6 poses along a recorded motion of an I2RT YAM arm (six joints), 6.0 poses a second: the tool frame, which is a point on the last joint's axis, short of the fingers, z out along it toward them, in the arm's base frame.
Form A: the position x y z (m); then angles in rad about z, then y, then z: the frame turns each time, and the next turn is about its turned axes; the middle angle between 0 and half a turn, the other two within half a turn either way.
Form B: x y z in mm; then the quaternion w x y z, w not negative. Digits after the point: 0 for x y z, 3 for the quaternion.
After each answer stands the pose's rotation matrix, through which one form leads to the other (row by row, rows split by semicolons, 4 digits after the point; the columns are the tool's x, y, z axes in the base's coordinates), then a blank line. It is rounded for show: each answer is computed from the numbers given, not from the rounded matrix.
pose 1, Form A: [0.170 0.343 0.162 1.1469 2.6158 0.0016]
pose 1, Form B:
[170 343 162 0.218 -0.523 0.812 0.141]
-0.3572 -0.9109 0.2064; -0.7877 0.4126 0.4575; -0.5019 0.0008 -0.8649

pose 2, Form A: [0.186 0.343 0.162 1.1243 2.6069 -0.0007]
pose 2, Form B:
[186 343 162 0.224 -0.514 0.816 0.141]
-0.3709 -0.9022 0.2200; -0.7764 0.4313 0.4596; -0.5096 -0.0004 -0.8604

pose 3, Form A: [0.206 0.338 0.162 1.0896 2.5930 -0.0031]
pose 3, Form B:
[206 338 162 0.232 -0.500 0.822 0.140]
-0.3922 -0.8877 0.2414; -0.7578 0.4605 0.4623; -0.5215 -0.0016 -0.8533

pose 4, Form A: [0.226 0.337 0.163 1.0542 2.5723 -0.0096]
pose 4, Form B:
[226 337 163 0.243 -0.487 0.827 0.140]
-0.4077 -0.8735 0.2662; -0.7371 0.4869 0.4687; -0.5390 -0.0052 -0.8423

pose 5, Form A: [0.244 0.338 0.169 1.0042 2.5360 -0.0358]
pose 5, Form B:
[244 338 169 0.264 -0.474 0.828 0.139]
-0.4108 -0.8590 0.3056; -0.7125 0.5116 0.4803; -0.5689 -0.0204 -0.8222

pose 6, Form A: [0.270 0.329 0.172 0.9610 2.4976 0.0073]
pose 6, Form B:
[270 329 172 0.280 -0.435 0.843 0.147]
-0.4640 -0.8164 0.3438; -0.6514 0.5775 0.4922; -0.6004 0.0044 -0.7997

